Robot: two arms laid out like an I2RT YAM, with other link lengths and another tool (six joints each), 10 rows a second.
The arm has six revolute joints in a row. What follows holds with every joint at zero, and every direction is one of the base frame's. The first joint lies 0.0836 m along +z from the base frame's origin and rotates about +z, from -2.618 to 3.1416 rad. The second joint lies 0.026 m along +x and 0.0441 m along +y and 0.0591 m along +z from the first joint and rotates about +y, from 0 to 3.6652 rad. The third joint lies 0.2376 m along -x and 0.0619 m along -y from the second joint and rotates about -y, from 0 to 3.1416 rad. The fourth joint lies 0.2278 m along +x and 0.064 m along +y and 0.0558 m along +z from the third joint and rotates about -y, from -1.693 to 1.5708 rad. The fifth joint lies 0.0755 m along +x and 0.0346 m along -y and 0.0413 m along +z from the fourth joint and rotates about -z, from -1.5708 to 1.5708 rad. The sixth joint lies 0.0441 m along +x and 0.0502 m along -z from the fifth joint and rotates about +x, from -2.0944 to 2.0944 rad. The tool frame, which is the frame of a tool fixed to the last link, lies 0.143 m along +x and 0.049 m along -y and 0.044 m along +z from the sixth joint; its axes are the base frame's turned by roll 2.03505, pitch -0.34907 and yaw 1.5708 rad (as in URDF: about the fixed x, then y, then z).
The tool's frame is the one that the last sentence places.
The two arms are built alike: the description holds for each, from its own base.
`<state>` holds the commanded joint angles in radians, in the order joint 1, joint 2, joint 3, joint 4, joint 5, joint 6, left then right.
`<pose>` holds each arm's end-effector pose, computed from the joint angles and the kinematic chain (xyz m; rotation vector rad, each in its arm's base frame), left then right.
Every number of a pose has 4 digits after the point. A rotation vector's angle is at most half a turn.
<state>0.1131 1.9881 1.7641 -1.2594 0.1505 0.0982 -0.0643 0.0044 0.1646 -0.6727 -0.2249 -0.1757</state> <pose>0.4140 -0.0224 0.1148 -2.3960 -1.6522 0.3852 0.2585 -0.0028 0.1417 2.0073 1.9420 0.8652</pose>
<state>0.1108 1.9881 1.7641 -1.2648 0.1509 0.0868 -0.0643 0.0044 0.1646 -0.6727 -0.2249 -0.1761</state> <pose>0.4132 -0.0230 0.1145 -2.3870 -1.6609 0.3965 0.2585 -0.0028 0.1418 2.0069 1.9422 0.8649</pose>
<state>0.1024 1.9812 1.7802 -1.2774 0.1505 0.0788 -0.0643 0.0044 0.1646 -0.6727 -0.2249 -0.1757</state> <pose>0.4143 -0.0260 0.1211 -2.3922 -1.6640 0.3854 0.2585 -0.0028 0.1417 2.0073 1.9420 0.8652</pose>
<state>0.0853 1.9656 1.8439 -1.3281 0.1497 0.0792 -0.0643 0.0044 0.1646 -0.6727 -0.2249 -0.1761</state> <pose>0.4159 -0.0327 0.1427 -2.4190 -1.6531 0.3469 0.2585 -0.0028 0.1418 2.0069 1.9422 0.8649</pose>
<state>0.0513 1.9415 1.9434 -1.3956 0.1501 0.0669 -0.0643 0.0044 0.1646 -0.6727 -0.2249 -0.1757</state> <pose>0.4184 -0.0462 0.1772 -2.4646 -1.6465 0.2789 0.2585 -0.0028 0.1417 2.0073 1.9420 0.8652</pose>
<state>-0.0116 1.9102 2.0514 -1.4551 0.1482 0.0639 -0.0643 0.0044 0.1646 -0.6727 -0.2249 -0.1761</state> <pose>0.4171 -0.0720 0.2175 -2.5485 -1.5983 0.1731 0.2585 -0.0028 0.1418 2.0069 1.9422 0.8649</pose>
